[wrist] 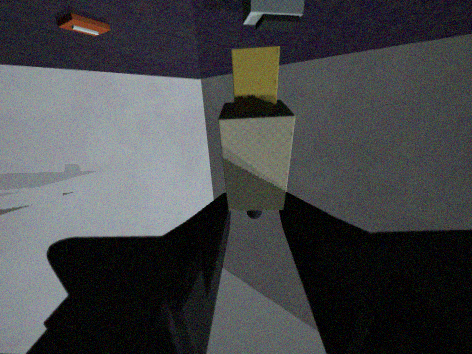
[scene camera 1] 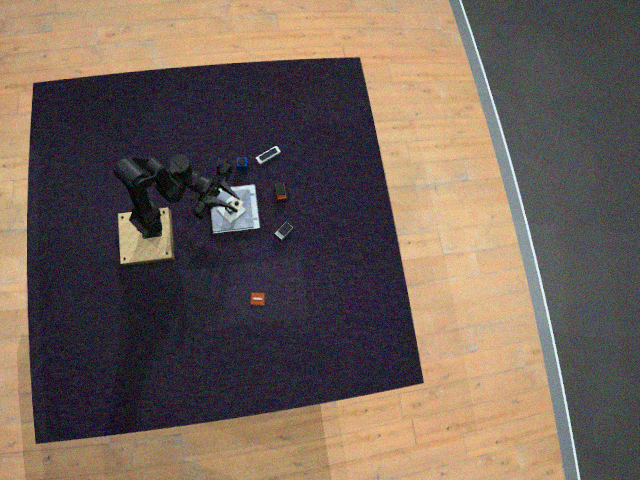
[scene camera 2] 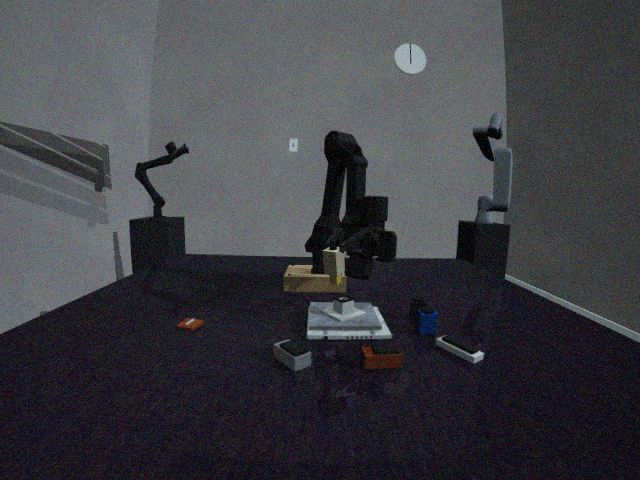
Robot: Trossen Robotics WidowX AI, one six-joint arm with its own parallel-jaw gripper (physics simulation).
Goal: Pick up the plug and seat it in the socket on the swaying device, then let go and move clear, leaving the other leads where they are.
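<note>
The plug (scene camera 1: 236,203) (scene camera 2: 333,262) (wrist: 256,160) is a cream block with a yellow tip, which points down in scene camera 2. My gripper (scene camera 1: 238,203) (wrist: 254,198) is shut on the plug's upper end and holds it in the air above the device. The device (scene camera 1: 219,225) (scene camera 2: 348,335) is a white base with a grey platform. On the platform, a tilted white plate carries the small light-grey socket block (scene camera 2: 343,306) with a dark top. The plug's tip is apart from and above the socket. The plug and fingers largely hide the socket in scene camera 1.
A grey box (scene camera 1: 283,230) (scene camera 2: 292,356), an orange-brown box (scene camera 1: 280,191) (scene camera 2: 382,358) and a white box (scene camera 1: 268,154) (scene camera 2: 460,349) lie around the device. A blue block (scene camera 1: 241,162) (scene camera 2: 427,321) stands by a black one (scene camera 2: 416,306). A flat orange piece (scene camera 1: 257,298) (scene camera 2: 190,324) (wrist: 84,25) lies apart.
</note>
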